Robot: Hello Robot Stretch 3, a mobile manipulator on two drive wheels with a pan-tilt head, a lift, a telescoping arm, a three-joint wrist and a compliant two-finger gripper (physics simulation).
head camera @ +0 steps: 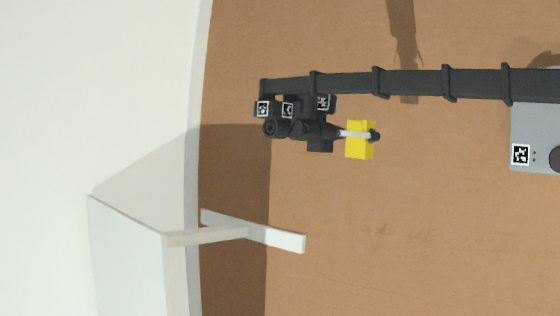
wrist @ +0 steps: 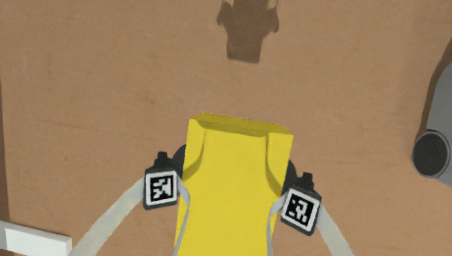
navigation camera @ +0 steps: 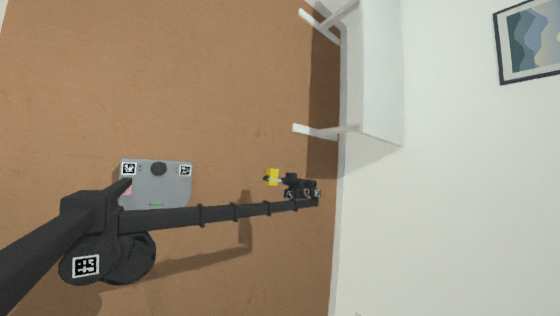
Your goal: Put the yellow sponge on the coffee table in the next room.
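Pixels of known places: gripper, fingertip midpoint: (head camera: 364,135) (wrist: 233,167) (navigation camera: 270,178); robot's base, link origin: (head camera: 558,158) (navigation camera: 158,167).
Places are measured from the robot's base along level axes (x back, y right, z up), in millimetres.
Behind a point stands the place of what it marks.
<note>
The yellow sponge (head camera: 358,147) {z 404, x -10, y 571 mm} (navigation camera: 272,173) {z 403, x -9, y 566 mm} (wrist: 230,200) {z 404, x 15, y 579 mm} is a block held between the two fingertips of my gripper (head camera: 361,135) {z 361, x 22, y 580 mm} (navigation camera: 271,179) {z 361, x 22, y 580 mm} (wrist: 233,167) {z 361, x 22, y 580 mm}. In the wrist view both fingertips press on its long sides. The gripper is shut on it and holds it above the floor; the gripper's shadow lies apart from it on the floor. The coffee table cannot be made out in these views.
A white piece of furniture (head camera: 127,220) (navigation camera: 382,75) with bar-like feet (head camera: 275,237) (navigation camera: 315,131) stands against the white wall (head camera: 75,75) {z 799, x 273, y 1812 mm} (navigation camera: 450,200) {z 1054, x 141, y 1811 mm}. My grey base (head camera: 530,125) {z 160, x 87, y 101 mm} (navigation camera: 170,185) {z 160, x 87, y 61 mm} stands on the brown floor. A framed picture (navigation camera: 530,42) {z 1487, x -943, y 1782 mm} hangs on the wall.
</note>
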